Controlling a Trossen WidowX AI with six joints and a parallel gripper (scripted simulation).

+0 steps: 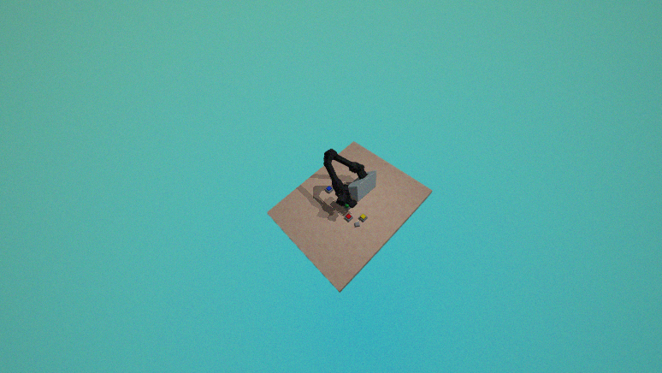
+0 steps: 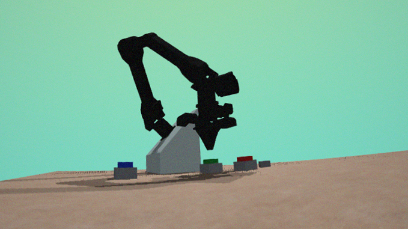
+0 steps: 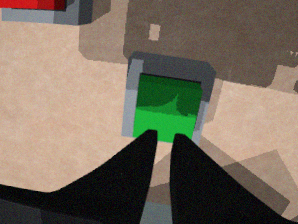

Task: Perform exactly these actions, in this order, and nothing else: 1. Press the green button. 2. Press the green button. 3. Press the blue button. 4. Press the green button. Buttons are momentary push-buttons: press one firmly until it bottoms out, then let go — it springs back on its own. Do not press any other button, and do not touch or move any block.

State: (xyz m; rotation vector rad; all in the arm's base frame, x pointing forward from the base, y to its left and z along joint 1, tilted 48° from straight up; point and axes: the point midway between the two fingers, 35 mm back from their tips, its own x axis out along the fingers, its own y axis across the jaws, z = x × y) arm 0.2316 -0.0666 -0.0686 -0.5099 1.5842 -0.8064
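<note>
My gripper tip is now 30 mm above the green button. From my gripper tip the other things lie so: grey block: 80 mm ahead, 160 mm to the left, 50 mm below; then red button: 70 mm ahead, 70 mm to the left, 30 mm below; then yellow button: 10 mm ahead, 160 mm to the left, 30 mm below.
</note>
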